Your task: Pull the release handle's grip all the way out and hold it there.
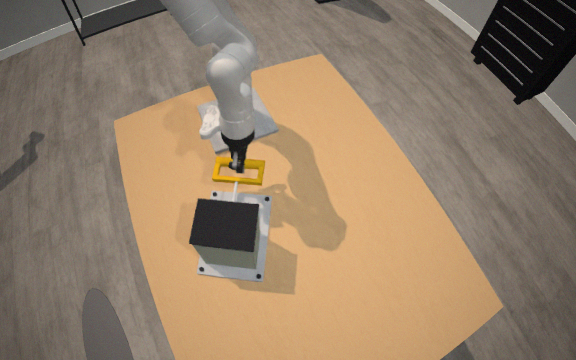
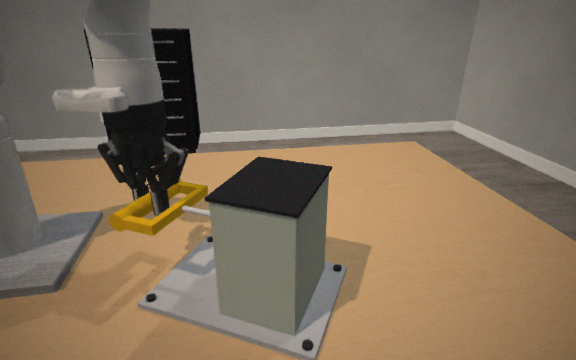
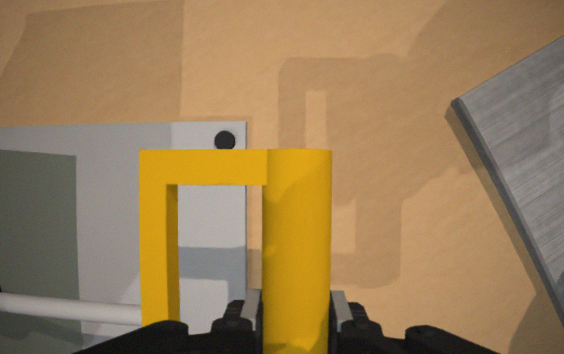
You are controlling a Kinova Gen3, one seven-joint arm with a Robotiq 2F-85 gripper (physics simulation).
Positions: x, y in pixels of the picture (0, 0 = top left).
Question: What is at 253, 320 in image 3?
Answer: My gripper.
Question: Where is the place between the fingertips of my gripper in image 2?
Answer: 153, 212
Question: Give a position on a grey plate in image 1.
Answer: At 264, 201
